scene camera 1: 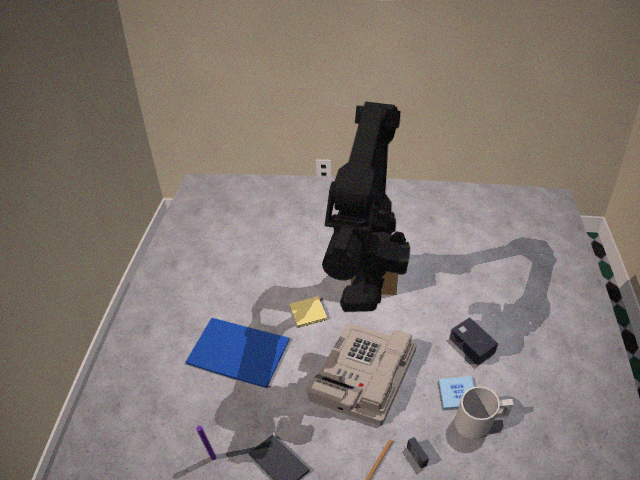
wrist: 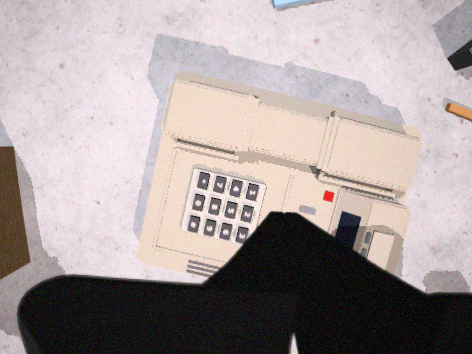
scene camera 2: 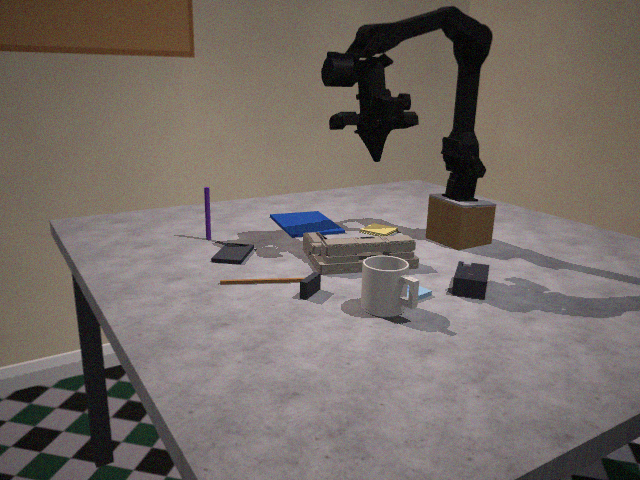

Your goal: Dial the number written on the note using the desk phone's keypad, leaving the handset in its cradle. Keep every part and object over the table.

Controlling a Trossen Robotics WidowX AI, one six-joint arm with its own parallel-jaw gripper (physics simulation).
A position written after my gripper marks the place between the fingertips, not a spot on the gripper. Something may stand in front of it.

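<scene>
My gripper (scene camera 2: 377, 161) is visible. A dark box (scene camera 1: 478, 345) (scene camera 2: 470, 280) is visible too; in the wrist view the box is out of frame. I see a handset (scene camera 1: 378, 389) (scene camera 2: 394, 244) (wrist: 194, 112). A white mug (scene camera 1: 479, 406) is present, and in the wrist view the mug is out of frame. A blue folder (scene camera 1: 239, 352) (scene camera 2: 294, 224) is also seen.
</scene>
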